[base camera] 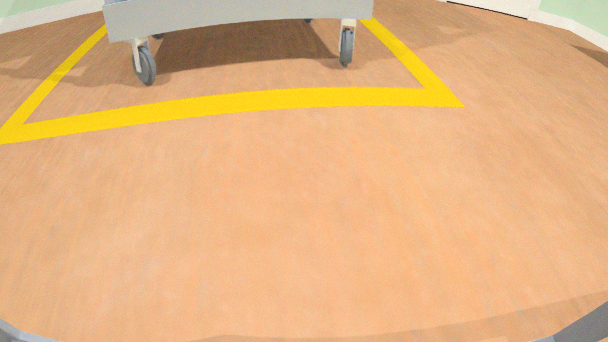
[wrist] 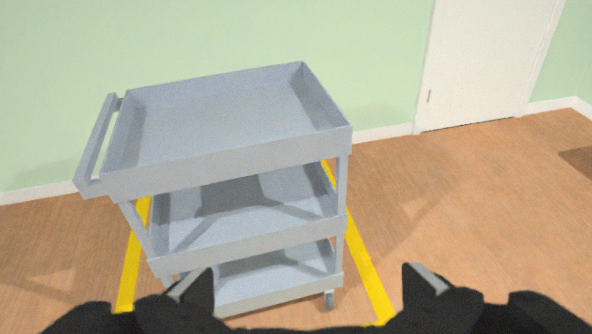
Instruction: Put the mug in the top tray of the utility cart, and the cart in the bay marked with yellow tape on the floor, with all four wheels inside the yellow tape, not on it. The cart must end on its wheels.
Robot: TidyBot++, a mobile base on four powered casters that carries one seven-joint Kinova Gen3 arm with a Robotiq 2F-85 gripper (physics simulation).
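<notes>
The grey utility cart stands upright on its wheels, with its handle at the left in the wrist view. Its top tray holds no mug. The yellow tape runs on the floor around the cart. In the base view, the two near wheels stand inside the tape, behind its near strip. The far wheels are mostly hidden, so their place against the tape cannot be told. My gripper is open and empty, in front of the cart. The mug does not show in either view.
A green wall with a white skirting board stands behind the cart. A white door is in the wall at the right. A dark shadow lies on the floor at the far right. Parts of my base show at the bottom corners of the base view.
</notes>
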